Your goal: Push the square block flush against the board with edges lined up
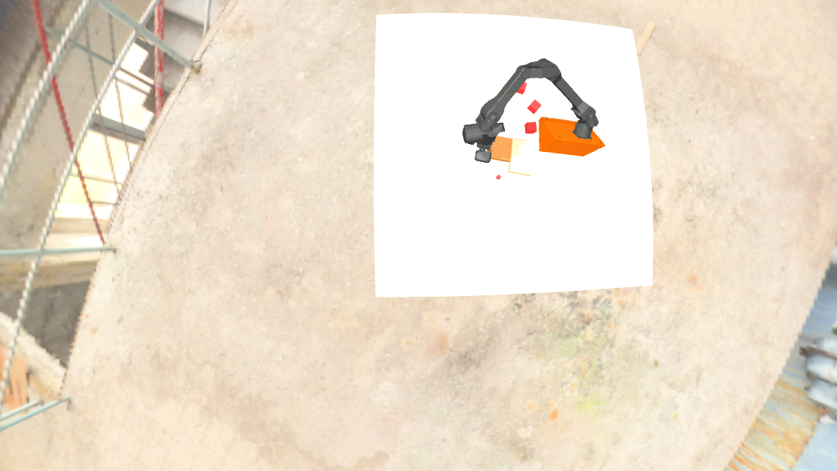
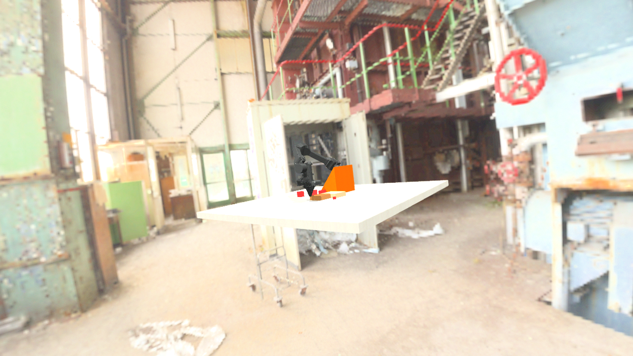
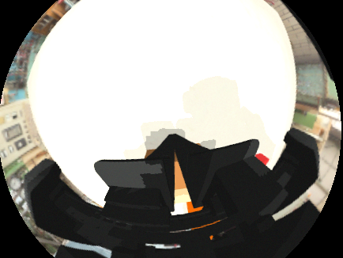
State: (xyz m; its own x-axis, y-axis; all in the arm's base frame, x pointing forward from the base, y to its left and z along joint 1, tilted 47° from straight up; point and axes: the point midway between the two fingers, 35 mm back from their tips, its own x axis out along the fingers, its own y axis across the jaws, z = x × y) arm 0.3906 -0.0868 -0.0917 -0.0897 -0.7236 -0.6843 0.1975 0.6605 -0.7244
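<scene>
Right now the square block is 80 mm behind my gripper tip, 20 mm below it and 10 mm to the left of it. The rest, counted from my gripper tip: board (180 mm behind, 50 mm to the left, 20 mm below); tiny red piece (140 mm to the left, 70 mm behind, 20 mm below).
</scene>
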